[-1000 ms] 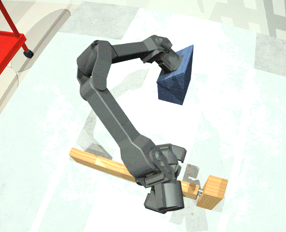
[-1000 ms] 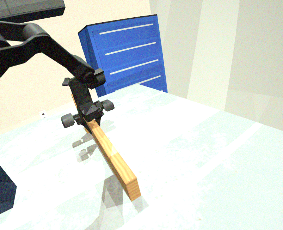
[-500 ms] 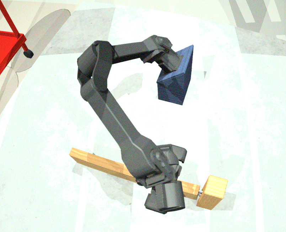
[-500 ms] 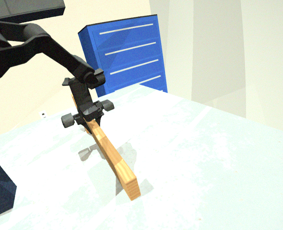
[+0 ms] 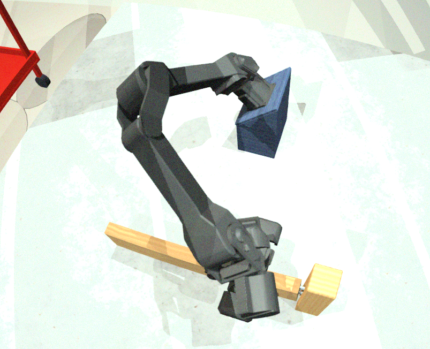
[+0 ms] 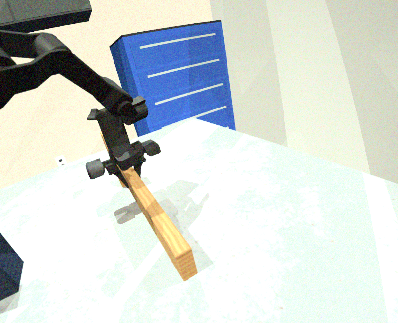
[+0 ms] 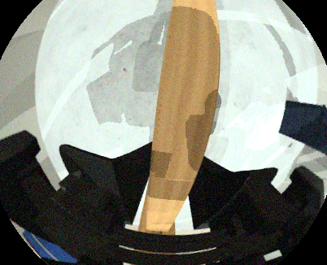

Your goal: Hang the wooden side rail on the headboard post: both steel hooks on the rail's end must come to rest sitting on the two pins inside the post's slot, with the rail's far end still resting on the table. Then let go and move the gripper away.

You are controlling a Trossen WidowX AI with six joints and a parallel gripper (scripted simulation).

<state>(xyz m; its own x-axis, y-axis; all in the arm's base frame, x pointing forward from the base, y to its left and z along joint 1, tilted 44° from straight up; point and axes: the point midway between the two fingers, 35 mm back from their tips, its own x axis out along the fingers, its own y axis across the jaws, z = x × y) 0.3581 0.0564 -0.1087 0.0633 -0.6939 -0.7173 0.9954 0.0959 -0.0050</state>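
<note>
Now: gripper tip 1 cm past the wooden headboard post, 12 cm to the right of it and 4 cm below it.
</note>
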